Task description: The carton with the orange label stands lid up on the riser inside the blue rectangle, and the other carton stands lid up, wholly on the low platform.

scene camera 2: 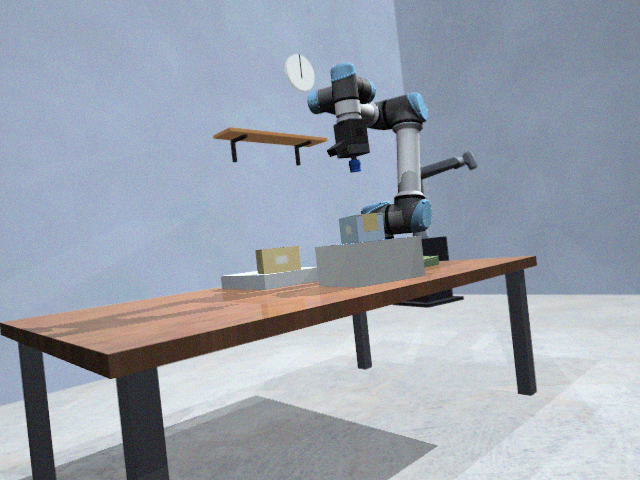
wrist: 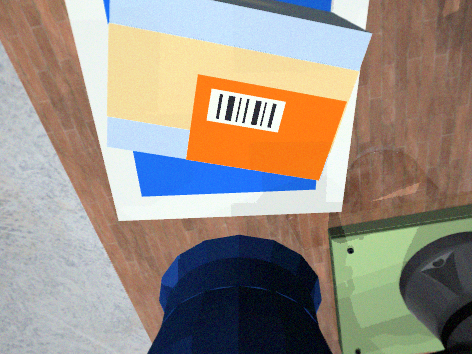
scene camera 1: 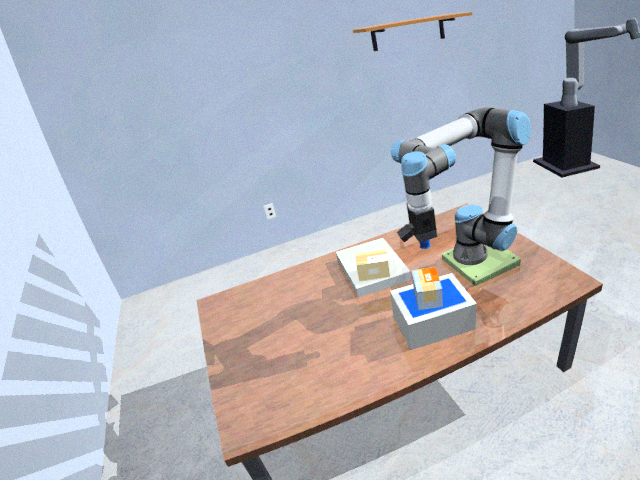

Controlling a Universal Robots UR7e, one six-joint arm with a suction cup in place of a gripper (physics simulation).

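Observation:
The carton with the orange label (scene camera 1: 428, 293) (scene camera 2: 361, 228) (wrist: 150, 75) stands upright on the riser (scene camera 1: 442, 328) (scene camera 2: 369, 264) (wrist: 230, 205), its taped, labelled top facing up. It is turned slightly against the blue rectangle (scene camera 1: 455, 295) (wrist: 175, 177); its lower front edge looks close to the blue border, and part of its base outline is hidden. The other carton (scene camera 1: 373, 267) (scene camera 2: 279, 259) stands upright on the low white platform (scene camera 1: 390, 253) (scene camera 2: 242, 282), with platform showing around it. My suction gripper (scene camera 1: 424, 244) (scene camera 2: 355, 166) (wrist: 240, 260) is open, holding nothing, above and behind the orange-labelled carton, apart from it.
The wooden table (scene camera 1: 289, 361) (scene camera 2: 170, 325) carries both supports. The arm's green base plate (scene camera 1: 478, 273) (wrist: 370, 280) is behind and right of the riser in scene camera 1's view. A wall shelf (scene camera 1: 413, 22) (scene camera 2: 273, 137) and a second arm on a black pedestal (scene camera 1: 567, 136) are in the background.

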